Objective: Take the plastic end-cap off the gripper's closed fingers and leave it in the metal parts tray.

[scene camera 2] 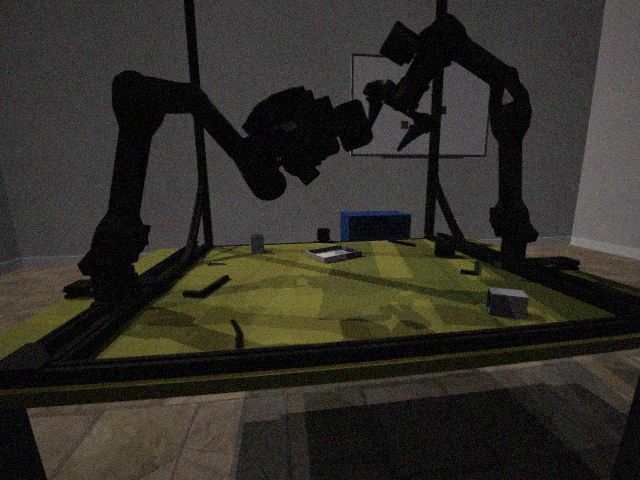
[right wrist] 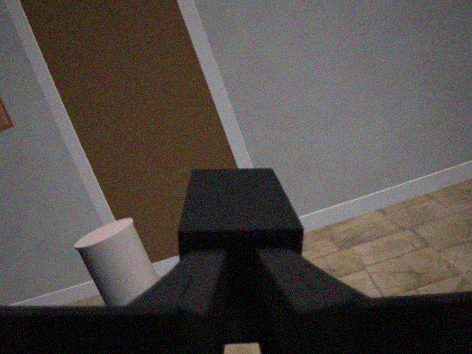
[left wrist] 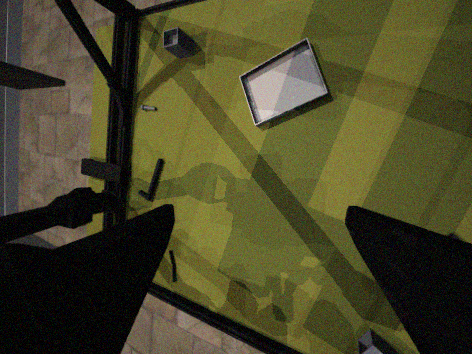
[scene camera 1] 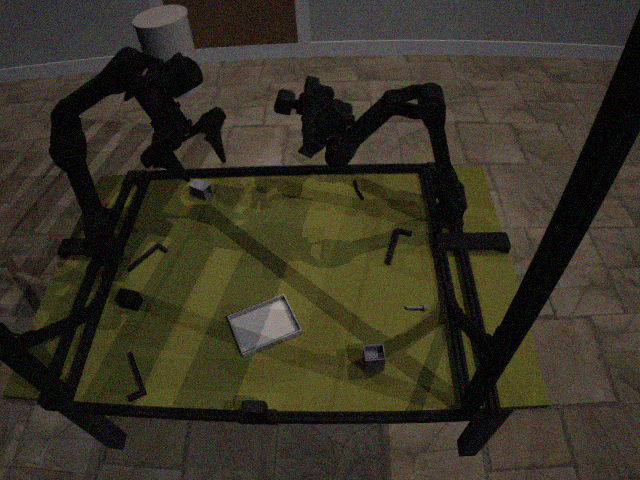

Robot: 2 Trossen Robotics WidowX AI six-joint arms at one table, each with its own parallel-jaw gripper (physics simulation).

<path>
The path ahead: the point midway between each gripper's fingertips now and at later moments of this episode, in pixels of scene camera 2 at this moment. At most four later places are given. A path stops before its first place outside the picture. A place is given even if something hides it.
My left gripper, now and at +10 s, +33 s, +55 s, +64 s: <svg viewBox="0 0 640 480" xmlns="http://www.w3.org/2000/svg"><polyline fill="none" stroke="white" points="382,142 382,142 376,169 376,169 376,169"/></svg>
My right gripper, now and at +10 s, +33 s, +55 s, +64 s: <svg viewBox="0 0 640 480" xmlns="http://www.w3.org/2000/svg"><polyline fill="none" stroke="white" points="315,123 340,123 328,162 324,146 341,164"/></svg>
</path>
